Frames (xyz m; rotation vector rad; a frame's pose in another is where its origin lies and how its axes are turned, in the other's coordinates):
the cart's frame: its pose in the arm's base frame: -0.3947 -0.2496 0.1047 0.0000 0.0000 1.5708
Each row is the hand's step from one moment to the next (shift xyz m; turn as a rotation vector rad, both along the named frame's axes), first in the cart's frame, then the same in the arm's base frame.
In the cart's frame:
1: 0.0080 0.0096 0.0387 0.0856 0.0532 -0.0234
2: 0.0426 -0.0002 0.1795 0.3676 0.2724 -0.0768
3: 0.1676 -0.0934 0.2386 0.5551 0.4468 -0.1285
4: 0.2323 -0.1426 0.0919 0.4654 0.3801 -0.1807
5: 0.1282 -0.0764 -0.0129 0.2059 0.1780 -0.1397
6: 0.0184 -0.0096 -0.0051 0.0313 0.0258 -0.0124
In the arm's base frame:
1: -0.0096 0.0080 0.0387 -0.0532 0.0856 -0.0234
2: 0.0002 0.0426 0.1795 -0.2724 0.3676 -0.0768
3: 0.0934 0.1676 0.2386 -0.4468 0.5551 -0.1285
4: 0.1426 0.2323 0.0919 -0.3801 0.4654 -0.1807
5: 0.0764 0.1282 -0.0129 -0.1780 0.2059 -0.1397
6: 0.0096 0.0184 -0.0051 -0.0258 0.0313 -0.0124

